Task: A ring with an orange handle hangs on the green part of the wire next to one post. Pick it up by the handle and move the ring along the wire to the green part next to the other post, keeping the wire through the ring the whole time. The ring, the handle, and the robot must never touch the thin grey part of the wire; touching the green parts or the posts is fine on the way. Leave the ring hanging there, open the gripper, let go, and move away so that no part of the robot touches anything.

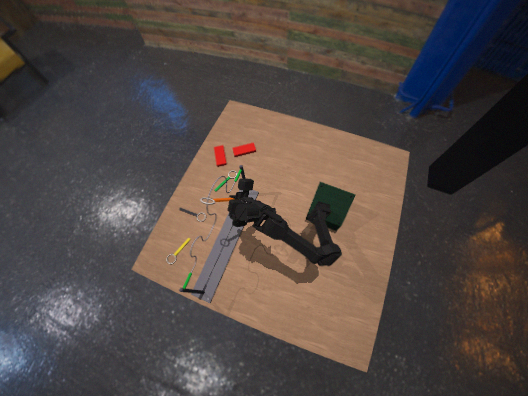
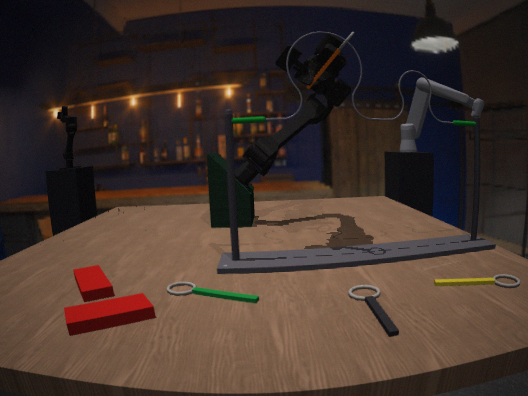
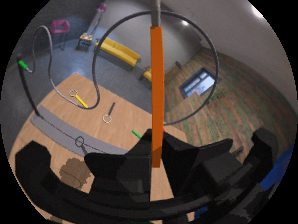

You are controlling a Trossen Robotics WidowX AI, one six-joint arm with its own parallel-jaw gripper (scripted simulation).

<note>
I see my gripper (image 2: 312, 84) and a black ring (image 2: 387, 324).
My gripper also shows in image 3 (image 3: 153, 131).
</note>
